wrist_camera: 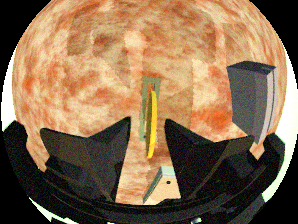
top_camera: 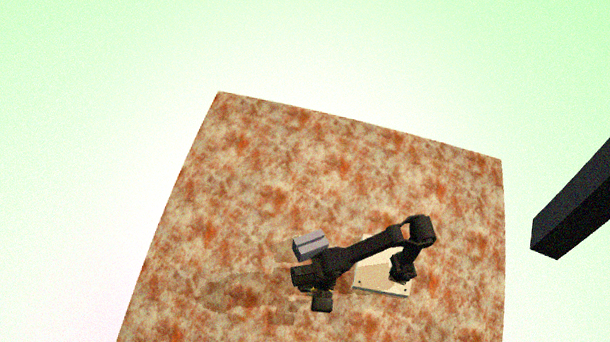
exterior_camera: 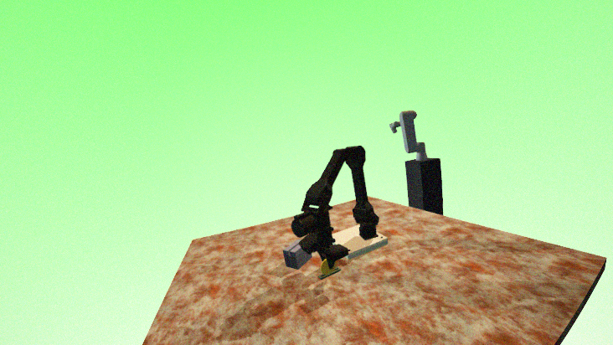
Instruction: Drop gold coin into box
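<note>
Now: the gold coin right at my gripper tip.
</note>
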